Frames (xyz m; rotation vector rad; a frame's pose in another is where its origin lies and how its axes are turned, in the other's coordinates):
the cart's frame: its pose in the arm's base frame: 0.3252 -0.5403 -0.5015 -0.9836 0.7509 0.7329
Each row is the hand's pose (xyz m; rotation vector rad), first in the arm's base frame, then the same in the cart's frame.
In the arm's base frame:
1: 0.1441 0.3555 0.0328 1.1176 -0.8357 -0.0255
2: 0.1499 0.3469 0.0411 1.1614 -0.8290 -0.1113
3: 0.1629 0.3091 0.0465 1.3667 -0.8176 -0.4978
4: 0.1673 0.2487 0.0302 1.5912 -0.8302 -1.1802
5: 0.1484 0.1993 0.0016 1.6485 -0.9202 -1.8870
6: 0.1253 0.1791 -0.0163 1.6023 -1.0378 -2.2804
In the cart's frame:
1: -0.3606 0.2391 0.9662 1.6897 -2.0048 -0.7302
2: -0.3660 0.2275 0.9626 1.7816 -1.9812 -0.7906
3: -0.3708 0.2005 0.9330 2.1950 -1.8717 -1.0666
4: -0.3669 0.1820 0.8732 -2.0999 1.1670 1.2556
5: -0.3633 0.1919 0.8140 -1.6912 0.5576 1.3413
6: -0.3649 0.2113 0.7843 -1.3882 0.2986 1.3582

